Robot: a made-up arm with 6 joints. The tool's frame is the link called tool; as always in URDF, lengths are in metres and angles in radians.
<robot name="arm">
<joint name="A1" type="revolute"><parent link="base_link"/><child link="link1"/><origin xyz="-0.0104 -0.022 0.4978"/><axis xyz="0 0 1"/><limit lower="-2.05" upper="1.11"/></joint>
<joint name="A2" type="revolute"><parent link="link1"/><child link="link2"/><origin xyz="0.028 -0.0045 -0.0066"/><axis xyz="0.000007 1 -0.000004"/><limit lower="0.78" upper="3.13"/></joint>
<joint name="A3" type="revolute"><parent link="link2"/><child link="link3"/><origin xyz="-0.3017 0.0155 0.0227"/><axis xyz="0.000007 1 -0.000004"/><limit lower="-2.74" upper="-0.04"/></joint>
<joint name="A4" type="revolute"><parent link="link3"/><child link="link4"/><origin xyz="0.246 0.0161 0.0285"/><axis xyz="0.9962 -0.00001 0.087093"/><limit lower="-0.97" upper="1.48"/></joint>
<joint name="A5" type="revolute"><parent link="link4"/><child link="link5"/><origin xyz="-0.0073 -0.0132 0.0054"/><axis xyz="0.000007 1 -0.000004"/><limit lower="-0.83" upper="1.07"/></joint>
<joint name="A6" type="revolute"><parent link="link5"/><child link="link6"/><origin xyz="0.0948 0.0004 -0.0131"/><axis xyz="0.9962 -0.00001 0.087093"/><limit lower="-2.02" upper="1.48"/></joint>
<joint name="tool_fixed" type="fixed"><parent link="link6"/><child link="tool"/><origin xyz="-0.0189 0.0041 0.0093" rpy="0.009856 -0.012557 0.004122"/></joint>
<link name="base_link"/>
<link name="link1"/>
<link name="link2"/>
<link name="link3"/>
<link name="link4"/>
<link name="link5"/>
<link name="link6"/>
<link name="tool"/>
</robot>
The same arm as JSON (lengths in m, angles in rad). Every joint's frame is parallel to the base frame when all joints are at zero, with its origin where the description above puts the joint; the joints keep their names.
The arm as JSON. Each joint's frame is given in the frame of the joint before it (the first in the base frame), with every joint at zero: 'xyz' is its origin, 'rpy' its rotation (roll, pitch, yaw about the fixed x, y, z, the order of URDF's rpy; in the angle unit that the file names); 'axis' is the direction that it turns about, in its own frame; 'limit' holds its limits. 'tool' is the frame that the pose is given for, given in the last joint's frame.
{"units": {"length": "m", "angle": "rad"}, "joints": [
  {"name": "A1", "type": "revolute", "origin": {"xyz": [-0.0104, -0.022, 0.4978], "rpy": [0.0, 0.0, 0.0]}, "axis": [0.0, 0.0, 1.0], "limit": {"lower": -2.05, "upper": 1.11}},
  {"name": "A2", "type": "revolute", "origin": {"xyz": [0.028, -0.0045, -0.0066], "rpy": [0.0, 0.0, 0.0]}, "axis": [0.0, 1.0, 0.0], "limit": {"lower": 0.78, "upper": 3.13}},
  {"name": "A3", "type": "revolute", "origin": {"xyz": [-0.3017, 0.0155, 0.0227], "rpy": [0.0, 0.0, 0.0]}, "axis": [0.0, 1.0, 0.0], "limit": {"lower": -2.74, "upper": -0.04}},
  {"name": "A4", "type": "revolute", "origin": {"xyz": [0.246, 0.0161, 0.0285], "rpy": [0.0, 0.0, 0.0]}, "axis": [0.9962, 0.0, 0.0871], "limit": {"lower": -0.97, "upper": 1.48}},
  {"name": "A5", "type": "revolute", "origin": {"xyz": [-0.0073, -0.0132, 0.0054], "rpy": [0.0, 0.0, 0.0]}, "axis": [0.0, 1.0, 0.0], "limit": {"lower": -0.83, "upper": 1.07}},
  {"name": "A6", "type": "revolute", "origin": {"xyz": [0.0948, 0.0004, -0.0131], "rpy": [0.0, 0.0, 0.0]}, "axis": [0.9962, 0.0, 0.0871], "limit": {"lower": -2.02, "upper": 1.48}}
], "tool": {"origin": {"xyz": [-0.0189, 0.0041, 0.0093], "rpy": [0.0099, -0.0126, 0.0041]}}}

